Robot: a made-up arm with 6 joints. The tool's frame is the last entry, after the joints.
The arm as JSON. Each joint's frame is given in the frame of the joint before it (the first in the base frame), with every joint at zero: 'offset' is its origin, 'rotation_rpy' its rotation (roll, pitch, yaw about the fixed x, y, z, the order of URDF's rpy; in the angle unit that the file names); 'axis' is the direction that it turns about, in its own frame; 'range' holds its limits. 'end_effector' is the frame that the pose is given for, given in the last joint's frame.
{
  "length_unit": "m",
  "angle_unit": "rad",
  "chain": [
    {
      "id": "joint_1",
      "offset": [
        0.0,
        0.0,
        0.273
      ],
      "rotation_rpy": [
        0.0,
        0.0,
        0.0
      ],
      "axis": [
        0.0,
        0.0,
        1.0
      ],
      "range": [
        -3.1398,
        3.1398
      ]
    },
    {
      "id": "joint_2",
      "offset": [
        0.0,
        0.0,
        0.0
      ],
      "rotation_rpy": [
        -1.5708,
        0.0,
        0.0
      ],
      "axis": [
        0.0,
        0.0,
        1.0
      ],
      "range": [
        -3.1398,
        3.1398
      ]
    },
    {
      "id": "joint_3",
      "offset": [
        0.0,
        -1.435,
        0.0
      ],
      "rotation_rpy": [
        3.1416,
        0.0,
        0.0
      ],
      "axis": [
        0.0,
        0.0,
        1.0
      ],
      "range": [
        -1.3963,
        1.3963
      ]
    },
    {
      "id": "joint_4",
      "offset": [
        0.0,
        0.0,
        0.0
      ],
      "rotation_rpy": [
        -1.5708,
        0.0,
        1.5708
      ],
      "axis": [
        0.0,
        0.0,
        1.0
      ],
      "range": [
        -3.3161,
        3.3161
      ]
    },
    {
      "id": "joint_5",
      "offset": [
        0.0,
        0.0,
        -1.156
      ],
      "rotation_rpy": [
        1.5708,
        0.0,
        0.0
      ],
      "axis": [
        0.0,
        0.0,
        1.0
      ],
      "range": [
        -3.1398,
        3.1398
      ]
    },
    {
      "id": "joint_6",
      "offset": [
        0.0,
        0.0,
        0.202
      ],
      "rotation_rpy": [
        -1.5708,
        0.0,
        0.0
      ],
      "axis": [
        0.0,
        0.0,
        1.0
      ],
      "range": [
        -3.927,
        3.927
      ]
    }
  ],
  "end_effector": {
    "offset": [
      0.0,
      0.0,
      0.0
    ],
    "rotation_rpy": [
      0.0,
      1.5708,
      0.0
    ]
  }
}
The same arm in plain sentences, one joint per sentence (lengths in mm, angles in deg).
The arm has six revolute joints in a row. What follows holds with every joint at zero, and every direction is one of the base frame's. The first joint sits 273 mm along +z from the base frame's origin and rotates about +z, from -179.9 to 179.9 deg. The second joint sits at the same point as the first joint and rotates about +y, from -179.9 to 179.9 deg. The third joint sits 1435 mm along +z from the second joint and rotates about -y, from -80 to 80 deg. The fourth joint sits at the same point as the third joint and rotates about -x, from -190 to 190 deg. The fifth joint sits 1156 mm along +x from the fourth joint and rotates about -y, from -179.9 to 179.9 deg. The sixth joint sits 202 mm along -y from the fifth joint and rotates about -x, from -225 to 225 deg. The tool frame, which is the frame that the pose is given for, sits at the same point as the sixth joint; its axes are the base frame's turned by roll 0, pitch 0 and yaw 0 deg (as in URDF: about the fixed x, then y, then z).
